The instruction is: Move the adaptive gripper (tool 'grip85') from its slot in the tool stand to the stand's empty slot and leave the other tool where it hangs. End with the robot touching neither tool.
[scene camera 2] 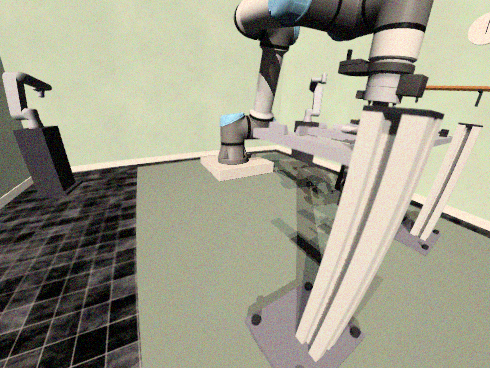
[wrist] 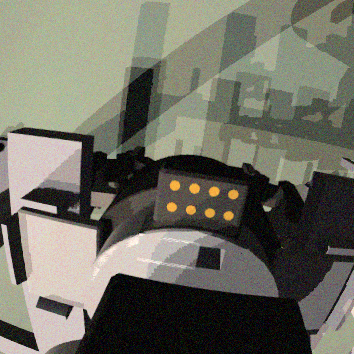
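Observation:
The bare tool changer at the arm's wrist hangs right above the near end of the stand's rail, beside the cap of the near post. No gripper shows on it. In the wrist view its black block fills the bottom. Just beyond it lies the light round top plate of a tool, with a contact block uncovered, so the two look uncoupled. Dark knuckles at both sides look like the adaptive gripper's; its fingertips are hidden. A dark part of a tool shows below the rail. The empty slot cannot be made out.
Pale blocks stand close on the left of the tool plate and a dark block on the right. The far post stands at the right. A pedestal with a small arm stands at the left.

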